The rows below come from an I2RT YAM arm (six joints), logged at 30 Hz.
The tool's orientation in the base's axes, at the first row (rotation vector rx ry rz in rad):
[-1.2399, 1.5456, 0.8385]
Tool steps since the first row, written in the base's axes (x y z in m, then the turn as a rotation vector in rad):
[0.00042, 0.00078, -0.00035, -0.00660, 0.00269, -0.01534]
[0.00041, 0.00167, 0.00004, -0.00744, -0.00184, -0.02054]
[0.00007, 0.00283, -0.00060, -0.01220, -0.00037, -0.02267]
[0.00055, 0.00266, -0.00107, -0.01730, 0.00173, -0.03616]
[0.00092, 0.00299, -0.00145, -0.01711, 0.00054, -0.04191]
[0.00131, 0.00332, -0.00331, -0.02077, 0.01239, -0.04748]
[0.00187, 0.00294, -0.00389, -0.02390, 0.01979, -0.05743]
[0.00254, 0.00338, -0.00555, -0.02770, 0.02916, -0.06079]
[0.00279, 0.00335, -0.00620, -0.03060, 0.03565, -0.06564]
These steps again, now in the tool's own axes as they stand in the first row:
[0.00007, -0.00019, 0.00093, 0.01393, 0.00780, 0.00560]
[-0.00058, 0.00002, 0.00162, 0.02032, 0.00772, 0.00287]
[-0.00033, 0.00067, 0.00280, 0.02204, 0.01280, 0.00368]
[0.00016, 0.00019, 0.00291, 0.03434, 0.01890, 0.00855]
[0.00040, -0.00007, 0.00342, 0.04016, 0.01870, 0.00931]
[0.00205, -0.00028, 0.00441, 0.04184, 0.02548, 0.02097]
[0.00270, -0.00088, 0.00438, 0.04905, 0.03084, 0.03008]
[0.00411, -0.00134, 0.00548, 0.04941, 0.03702, 0.03875]
[0.00473, -0.00156, 0.00572, 0.05206, 0.04168, 0.04547]

